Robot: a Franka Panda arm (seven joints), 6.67 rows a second.
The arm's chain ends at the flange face. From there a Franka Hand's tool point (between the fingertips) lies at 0.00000 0.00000 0.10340 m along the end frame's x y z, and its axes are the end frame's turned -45 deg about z.
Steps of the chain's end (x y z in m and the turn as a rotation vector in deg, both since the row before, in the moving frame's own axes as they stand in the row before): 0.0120 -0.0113 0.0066 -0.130 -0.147 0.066; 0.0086 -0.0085 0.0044 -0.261 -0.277 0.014; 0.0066 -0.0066 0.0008 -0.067 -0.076 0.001
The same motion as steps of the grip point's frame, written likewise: 0.0161 0.0005 0.0066 0.012 -0.196 0.066; 0.0114 0.0001 0.0044 0.011 -0.380 0.014; 0.0092 0.0000 0.0008 0.006 -0.101 0.001
